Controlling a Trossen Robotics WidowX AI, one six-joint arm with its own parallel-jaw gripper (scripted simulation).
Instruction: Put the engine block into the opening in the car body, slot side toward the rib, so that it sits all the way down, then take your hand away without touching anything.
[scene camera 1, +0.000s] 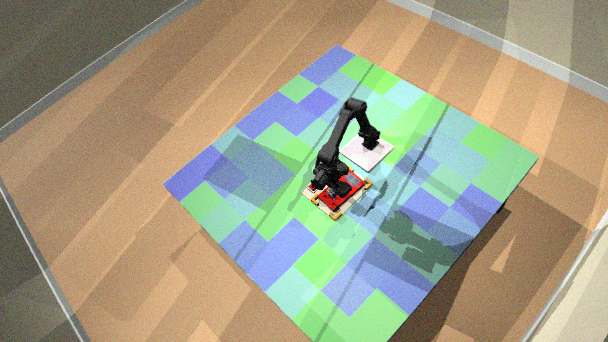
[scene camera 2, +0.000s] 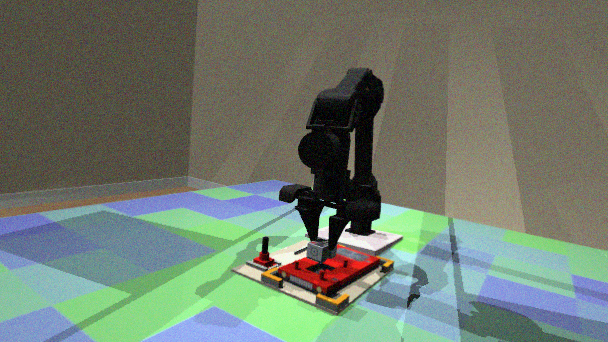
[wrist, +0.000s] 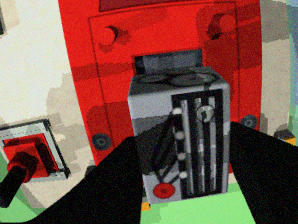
Note:
My gripper holds a grey engine block. I also see a red car body.
My gripper also shows in the wrist view.

